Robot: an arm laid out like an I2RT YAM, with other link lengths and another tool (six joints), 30 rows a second.
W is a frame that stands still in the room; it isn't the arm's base.
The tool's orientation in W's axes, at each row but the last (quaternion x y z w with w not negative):
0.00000 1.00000 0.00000 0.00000
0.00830 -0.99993 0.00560 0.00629
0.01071 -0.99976 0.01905 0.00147
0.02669 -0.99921 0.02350 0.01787
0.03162 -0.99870 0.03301 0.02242
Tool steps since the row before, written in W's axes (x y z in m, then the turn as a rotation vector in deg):
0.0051 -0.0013 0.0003 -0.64 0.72 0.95
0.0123 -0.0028 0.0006 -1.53 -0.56 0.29
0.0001 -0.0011 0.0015 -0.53 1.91 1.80
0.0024 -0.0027 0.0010 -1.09 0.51 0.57
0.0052 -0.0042 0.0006 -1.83 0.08 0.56
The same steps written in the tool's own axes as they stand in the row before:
-0.0051 -0.0013 -0.0003 0.64 0.72 -0.95
-0.0122 -0.0030 -0.0007 1.54 -0.54 -0.26
-0.0001 -0.0012 -0.0015 0.50 1.85 -1.87
-0.0022 -0.0029 -0.0010 1.08 0.54 -0.56
-0.0049 -0.0046 -0.0005 1.85 0.16 -0.49

